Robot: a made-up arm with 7 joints.
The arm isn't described. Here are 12 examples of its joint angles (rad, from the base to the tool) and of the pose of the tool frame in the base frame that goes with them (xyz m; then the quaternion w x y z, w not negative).
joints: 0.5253 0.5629 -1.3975 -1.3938 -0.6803 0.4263 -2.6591
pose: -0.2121 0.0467 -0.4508 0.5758 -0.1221 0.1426 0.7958
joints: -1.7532 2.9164 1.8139 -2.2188 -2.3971 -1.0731 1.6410
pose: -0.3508 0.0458 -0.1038 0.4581 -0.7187 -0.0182 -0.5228
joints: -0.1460 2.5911 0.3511 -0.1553 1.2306 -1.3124 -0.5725
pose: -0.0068 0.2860 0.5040 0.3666 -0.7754 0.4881 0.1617
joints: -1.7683 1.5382 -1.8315 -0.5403 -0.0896 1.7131 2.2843
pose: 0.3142 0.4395 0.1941 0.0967 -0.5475 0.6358 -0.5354
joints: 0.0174 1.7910 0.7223 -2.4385 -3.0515 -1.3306 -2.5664
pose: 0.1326 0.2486 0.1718 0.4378 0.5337 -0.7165 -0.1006
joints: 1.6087 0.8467 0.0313 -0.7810 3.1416 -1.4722 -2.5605
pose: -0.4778 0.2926 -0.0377 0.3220 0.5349 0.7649 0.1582
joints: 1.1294 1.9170 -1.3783 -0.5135 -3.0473 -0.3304 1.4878
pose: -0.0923 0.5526 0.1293 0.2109 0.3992 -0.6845 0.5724
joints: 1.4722 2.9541 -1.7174 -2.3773 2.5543 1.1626 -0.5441
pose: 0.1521 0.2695 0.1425 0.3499 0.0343 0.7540 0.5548
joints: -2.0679 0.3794 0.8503 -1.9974 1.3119 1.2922 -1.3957
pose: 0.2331 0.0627 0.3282 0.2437 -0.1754 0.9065 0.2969
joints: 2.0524 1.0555 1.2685 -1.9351 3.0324 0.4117 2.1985
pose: -0.1518 0.3638 0.1393 0.2772 0.4393 0.0228 -0.8542
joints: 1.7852 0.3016 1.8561 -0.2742 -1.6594 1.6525 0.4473
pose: -0.5604 -0.0096 0.1484 0.2431 -0.2923 -0.9012 -0.2081
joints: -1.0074 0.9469 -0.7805 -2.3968 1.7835 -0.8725 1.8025
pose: 0.3278 0.0718 -0.0334 0.1943 -0.9553 0.1833 0.1266
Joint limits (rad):
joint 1: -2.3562..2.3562
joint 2: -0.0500..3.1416
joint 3: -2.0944..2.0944
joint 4: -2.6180..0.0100
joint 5: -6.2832..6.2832
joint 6: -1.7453..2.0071
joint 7: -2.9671..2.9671
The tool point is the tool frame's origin. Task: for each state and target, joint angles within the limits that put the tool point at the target. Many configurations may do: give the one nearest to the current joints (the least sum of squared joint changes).
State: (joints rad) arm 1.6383 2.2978 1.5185 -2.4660 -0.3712 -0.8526 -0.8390
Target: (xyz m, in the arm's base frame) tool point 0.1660 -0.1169 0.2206
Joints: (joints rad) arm 0.7354 3.0949 1.8571 -2.6163 -0.3712 -0.8526 -0.8390
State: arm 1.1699 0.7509 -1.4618 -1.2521 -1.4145 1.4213 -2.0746
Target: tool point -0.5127 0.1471 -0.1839
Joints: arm 1.1878 0.7465 -1.4666 -0.7394 -1.4145 1.4213 -2.0746
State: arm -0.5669 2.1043 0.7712 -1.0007 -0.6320 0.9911 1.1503
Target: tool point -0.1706 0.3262 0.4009
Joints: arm -0.9102 2.2293 0.9556 -1.0001 -0.6320 0.9911 1.1503
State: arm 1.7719 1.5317 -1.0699 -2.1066 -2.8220 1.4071 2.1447
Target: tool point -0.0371 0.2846 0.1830
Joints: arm 2.1303 2.2581 -1.8127 -2.3788 -2.8220 1.4071 2.1447
